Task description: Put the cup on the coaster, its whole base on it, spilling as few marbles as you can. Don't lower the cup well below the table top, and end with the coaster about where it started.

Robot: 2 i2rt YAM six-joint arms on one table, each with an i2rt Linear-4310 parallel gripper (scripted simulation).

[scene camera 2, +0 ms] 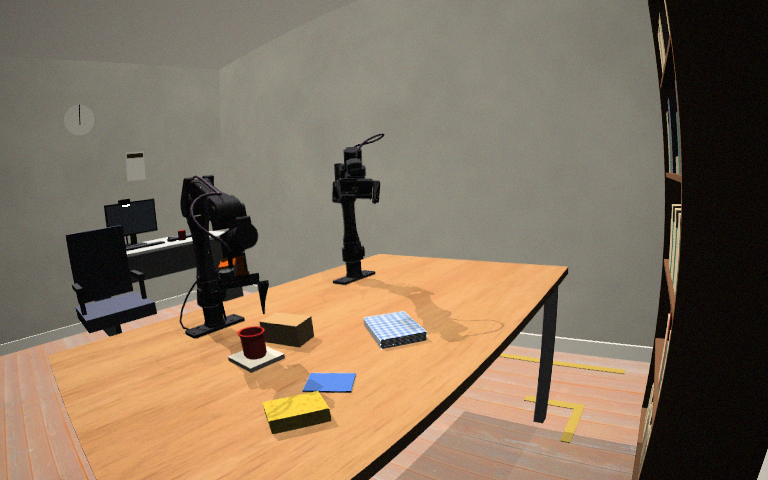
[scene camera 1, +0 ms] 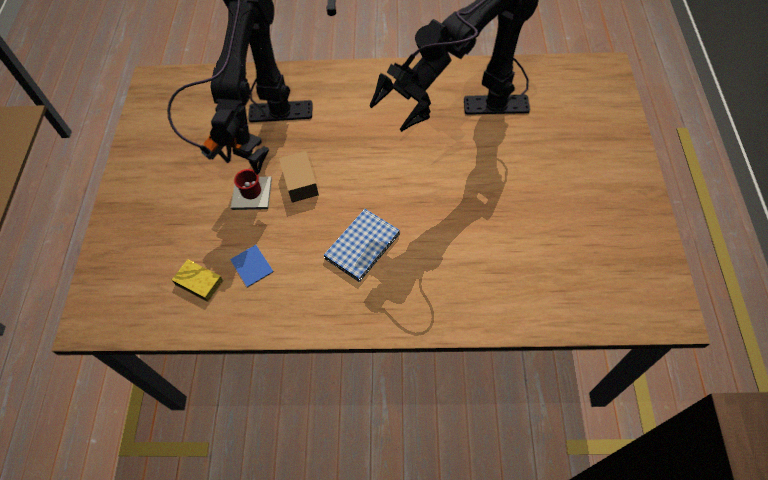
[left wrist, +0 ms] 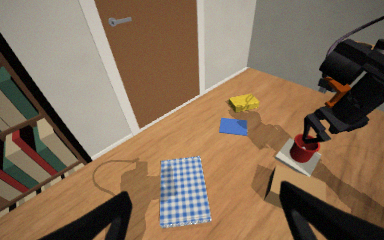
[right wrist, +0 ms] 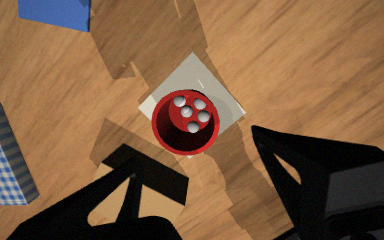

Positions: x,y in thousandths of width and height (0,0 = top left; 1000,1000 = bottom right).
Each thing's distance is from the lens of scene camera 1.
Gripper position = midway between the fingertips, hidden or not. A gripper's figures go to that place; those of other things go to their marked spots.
my left gripper (scene camera 1: 502,247): 140 cm
my right gripper (scene camera 1: 317,349): 166 cm
brown box (scene camera 1: 391,378): 166 cm
flat blue square (scene camera 1: 327,553): 162 cm
yellow sponge (scene camera 1: 265,591): 160 cm
